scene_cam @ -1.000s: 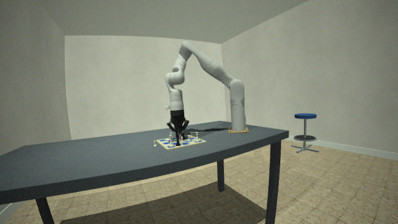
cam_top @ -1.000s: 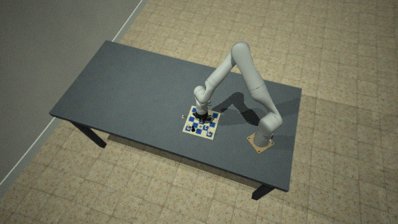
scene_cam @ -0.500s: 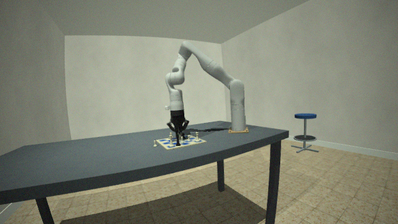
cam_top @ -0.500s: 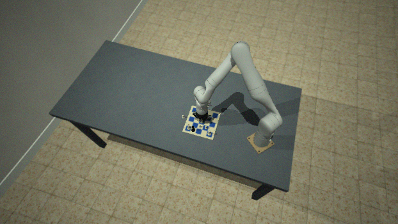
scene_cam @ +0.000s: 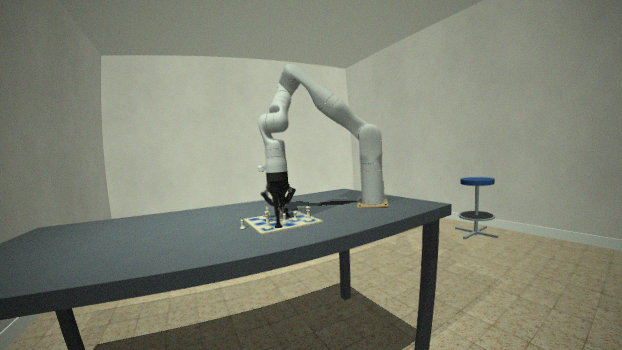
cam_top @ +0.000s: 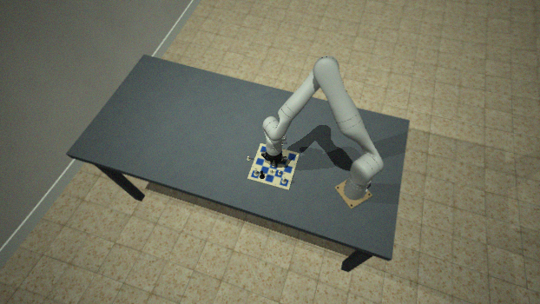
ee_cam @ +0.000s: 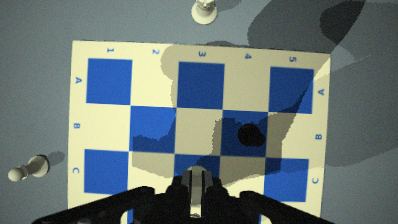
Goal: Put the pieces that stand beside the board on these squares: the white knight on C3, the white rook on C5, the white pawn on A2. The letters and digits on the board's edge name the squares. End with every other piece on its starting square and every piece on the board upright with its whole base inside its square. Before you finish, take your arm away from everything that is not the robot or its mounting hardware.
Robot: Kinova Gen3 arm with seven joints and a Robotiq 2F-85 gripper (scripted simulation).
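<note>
Now: the chessboard 30 mm below my hand. Also, from my hand: white king: 80 mm ahead, 60 mm to the left; black pawn: 50 mm behind, 30 mm to the right, 20 mm below; white rook: 20 mm behind, 140 mm to the right, 20 mm below.
</note>
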